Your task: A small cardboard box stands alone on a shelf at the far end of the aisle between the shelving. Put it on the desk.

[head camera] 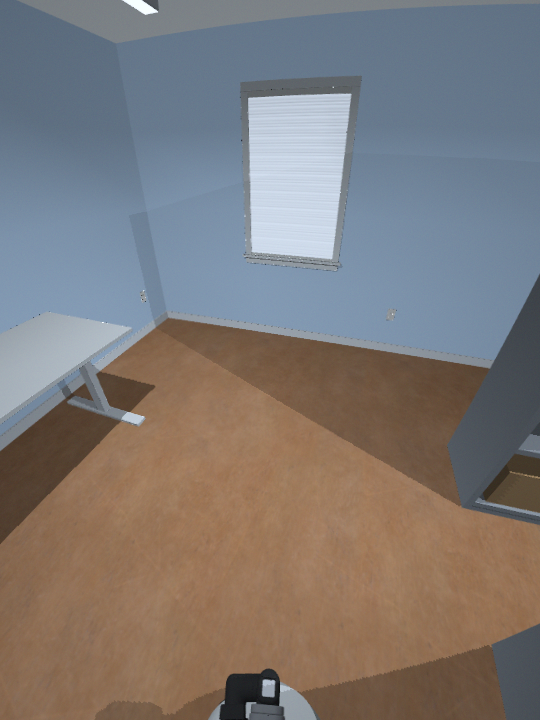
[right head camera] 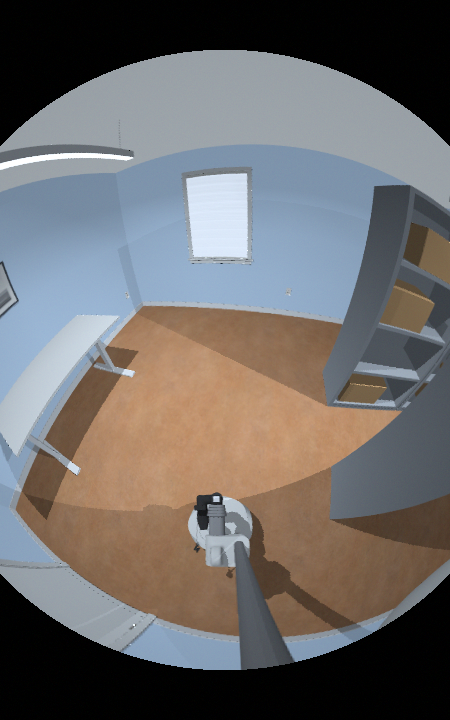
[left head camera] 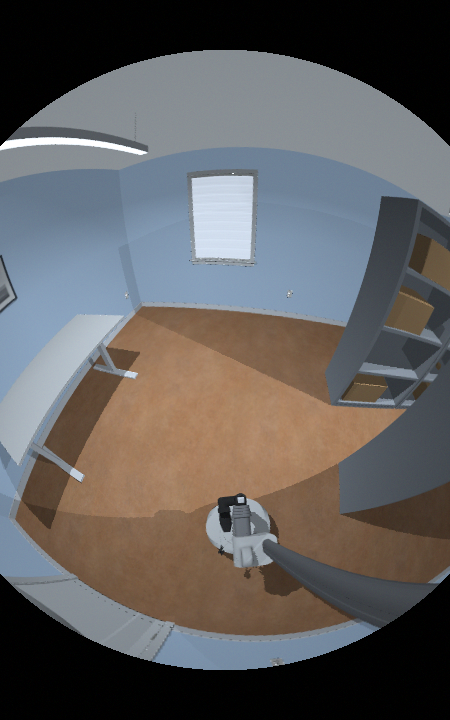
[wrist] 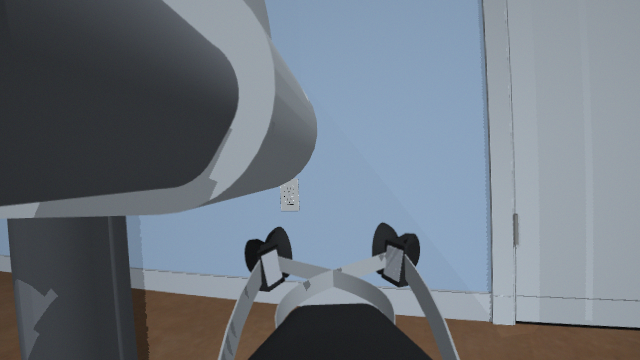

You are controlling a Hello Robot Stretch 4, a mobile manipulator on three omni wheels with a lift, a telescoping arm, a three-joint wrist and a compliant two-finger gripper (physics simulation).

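Places are measured from the robot's base along level axes (x ahead, y left, z up), in metres.
Pixels of known places: gripper, between the fingertips: (left head camera: 230, 554) (wrist: 331, 245).
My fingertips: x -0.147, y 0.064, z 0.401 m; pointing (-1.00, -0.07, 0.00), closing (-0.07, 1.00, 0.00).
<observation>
Behind a point stands the place of what it marks.
The desk (head camera: 52, 354) @(x 1.252, y 1.250, z 0.692 m) (left head camera: 53, 371) @(x 0.876, y 1.376, z 0.692 m) (right head camera: 50, 371) @(x 0.856, y 1.380, z 0.692 m) is a pale table on the left in the head views, against the left wall. Cardboard boxes stand in the far shelf unit on the right; one low box (head camera: 517, 491) @(x 0.923, y -1.238, z 0.189 m) (left head camera: 366, 389) @(x 0.901, y -1.339, z 0.246 m) (right head camera: 363, 390) @(x 0.902, y -1.334, z 0.242 m) and one higher box (left head camera: 408, 313) @(x 0.913, y -1.283, z 1.110 m) (right head camera: 405, 310) @(x 0.914, y -1.279, z 1.104 m) show there. I cannot tell that any of these is the small box standing alone, and the aisle's far end is hidden. My gripper (wrist: 331, 245) @(x -0.147, y 0.064, z 0.401 m) is open and empty in the wrist view, its two fingertips well apart, facing the wall. It is away from both the desk and the boxes.
The far shelf unit (head camera: 502, 407) @(x 1.135, y -1.086, z 0.578 m) (left head camera: 382, 276) @(x 1.127, y -1.084, z 1.264 m) (right head camera: 376, 276) @(x 1.111, y -1.080, z 1.226 m) stands at the right. A nearer grey shelving panel (head camera: 523, 674) @(x 0.243, y -0.882, z 0.143 m) (left head camera: 403, 467) @(x 0.072, y -0.843, z 0.719 m) (right head camera: 392, 467) @(x 0.121, y -0.854, z 0.724 m) stands close on my right. A window (head camera: 296, 174) @(x 2.792, y -0.037, z 1.477 m) is in the far wall. A door (wrist: 565, 150) @(x -0.886, y 0.680, z 0.482 m) shows at the wrist view's right.
</observation>
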